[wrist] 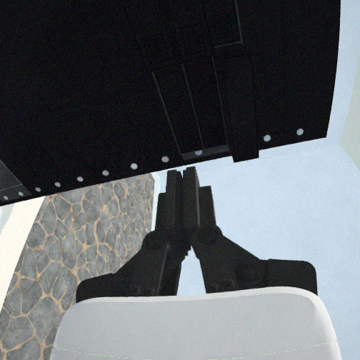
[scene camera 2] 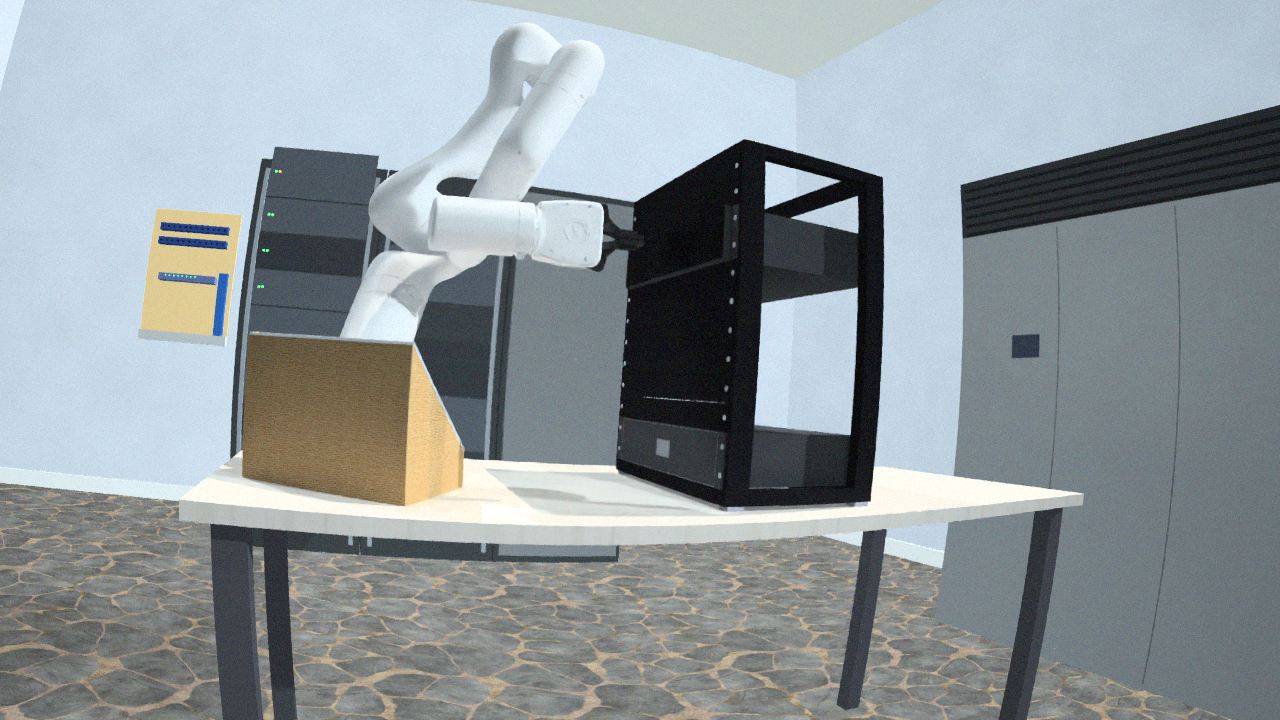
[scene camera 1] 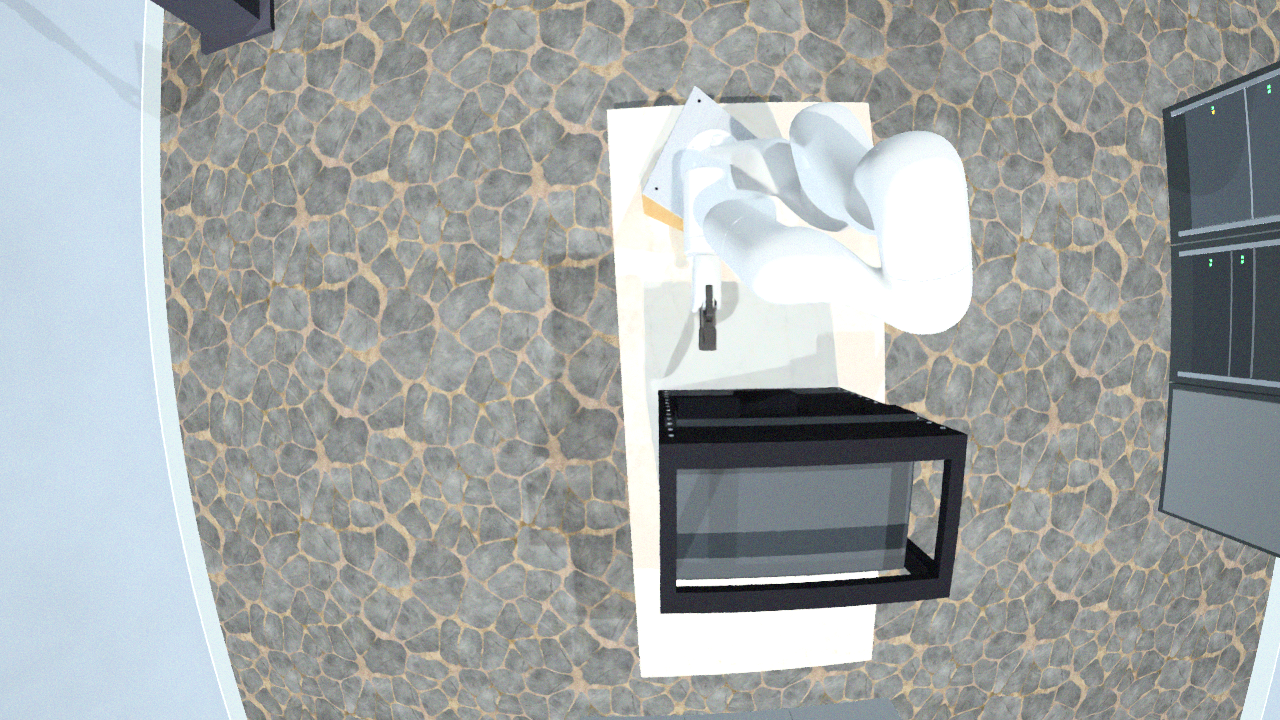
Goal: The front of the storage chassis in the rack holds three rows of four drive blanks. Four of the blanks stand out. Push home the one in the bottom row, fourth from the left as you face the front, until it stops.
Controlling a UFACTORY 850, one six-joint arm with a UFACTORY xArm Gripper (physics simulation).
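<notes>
My gripper [scene camera 1: 708,347] [scene camera 2: 641,240] [wrist: 186,184] is shut and empty, in front of the black rack [scene camera 1: 667,528] [scene camera 2: 745,358], near its right side as one faces the front. Its tips look apart from the chassis front. The storage chassis [scene camera 2: 810,255] sits high in the rack; its front is very dark in the wrist view. The bottom-row fourth blank [wrist: 180,110] looks set back there, level with the middle-row fourth blank [wrist: 205,107], though darkness makes its depth hard to judge. The top-row fourth blank [wrist: 244,125] stands out well beyond them.
The rack's screw-dotted side rail [wrist: 120,174] runs close past the fingertips. A lower grey unit [scene camera 2: 684,450] sits at the rack's foot. The rack stands on a pale table [scene camera 1: 756,640] [scene camera 2: 984,497]. The arm's wooden wedge base [scene camera 2: 326,420] stands at the other end.
</notes>
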